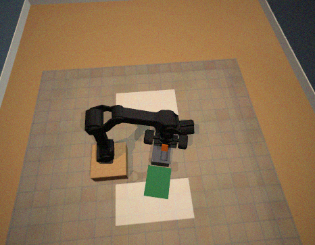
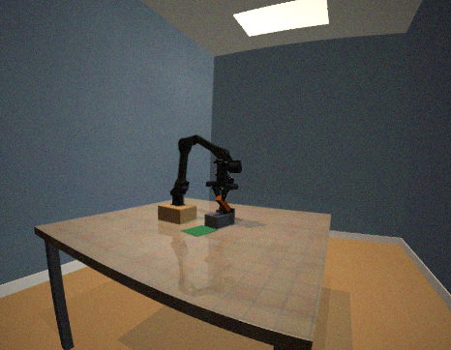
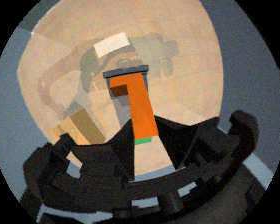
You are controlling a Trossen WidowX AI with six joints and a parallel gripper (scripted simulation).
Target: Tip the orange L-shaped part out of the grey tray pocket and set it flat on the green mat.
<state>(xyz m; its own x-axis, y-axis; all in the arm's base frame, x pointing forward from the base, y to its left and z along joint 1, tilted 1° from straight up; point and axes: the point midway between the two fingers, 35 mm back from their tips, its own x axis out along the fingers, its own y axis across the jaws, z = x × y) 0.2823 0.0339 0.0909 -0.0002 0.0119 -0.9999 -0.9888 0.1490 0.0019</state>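
Now: the green mat 150 mm below my gripper tip, 140 mm to the right of it and 30 mm behind it. The rest, counted from my gripper tip: orange L-shaped part (30 mm to the left, 30 mm below, 10 mm behind).
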